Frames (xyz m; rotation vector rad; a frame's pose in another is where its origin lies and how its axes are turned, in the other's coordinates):
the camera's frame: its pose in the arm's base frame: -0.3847 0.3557 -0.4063 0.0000 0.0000 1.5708
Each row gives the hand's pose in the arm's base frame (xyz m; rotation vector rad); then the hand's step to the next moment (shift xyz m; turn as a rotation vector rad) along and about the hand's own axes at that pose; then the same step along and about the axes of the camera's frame.
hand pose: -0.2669 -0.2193 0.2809 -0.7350 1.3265 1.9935
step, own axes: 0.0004 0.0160 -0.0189 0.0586 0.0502 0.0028
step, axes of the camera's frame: -0.0224 0.0103 0.0027 -0.0010 0.0761 -0.0128
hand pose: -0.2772 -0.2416 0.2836 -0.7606 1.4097 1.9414
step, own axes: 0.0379 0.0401 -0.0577 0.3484 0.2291 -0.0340
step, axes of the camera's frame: -0.0596 0.0494 -0.0195 -0.0379 0.3953 -0.1315
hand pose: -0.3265 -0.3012 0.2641 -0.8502 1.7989 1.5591
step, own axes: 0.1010 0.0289 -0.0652 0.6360 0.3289 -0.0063
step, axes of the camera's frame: -0.0697 0.0868 -0.0538 -0.0231 0.6493 -0.3010
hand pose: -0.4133 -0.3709 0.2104 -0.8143 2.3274 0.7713
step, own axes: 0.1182 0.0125 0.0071 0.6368 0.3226 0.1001
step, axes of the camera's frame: -0.0305 0.0849 -0.0777 0.0432 0.6132 -0.3764
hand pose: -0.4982 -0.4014 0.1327 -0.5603 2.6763 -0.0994
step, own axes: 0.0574 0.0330 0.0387 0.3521 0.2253 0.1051
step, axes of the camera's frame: 0.0079 0.0449 -0.0617 0.0675 0.3365 -0.2607
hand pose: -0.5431 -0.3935 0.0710 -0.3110 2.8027 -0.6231
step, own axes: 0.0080 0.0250 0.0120 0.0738 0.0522 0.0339
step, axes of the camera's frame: 0.0154 0.0079 -0.0231 0.0140 0.0679 -0.0672
